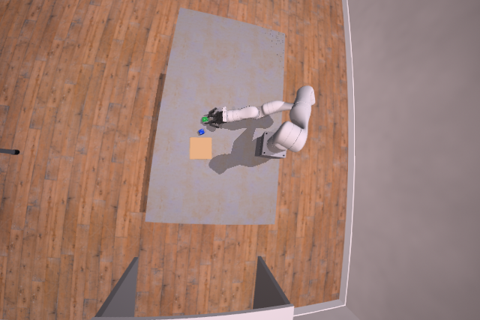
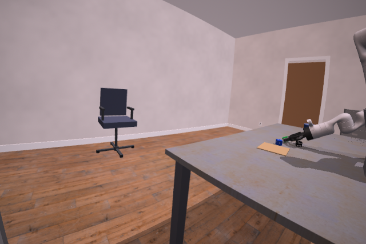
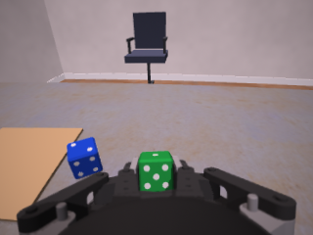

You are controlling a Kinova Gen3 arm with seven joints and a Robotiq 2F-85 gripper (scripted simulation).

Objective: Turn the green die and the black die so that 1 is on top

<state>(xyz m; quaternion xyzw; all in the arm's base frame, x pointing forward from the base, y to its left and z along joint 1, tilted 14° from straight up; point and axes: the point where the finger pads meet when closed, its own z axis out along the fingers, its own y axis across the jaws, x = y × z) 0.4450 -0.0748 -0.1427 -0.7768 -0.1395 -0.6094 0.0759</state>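
My gripper is now right at the green die. Also, from my hand: black die: 70 mm behind, 10 mm to the right, 10 mm below; blue die: 10 mm ahead, 80 mm to the left, 10 mm below; tan mat: 20 mm behind, 190 mm to the left, 20 mm below.
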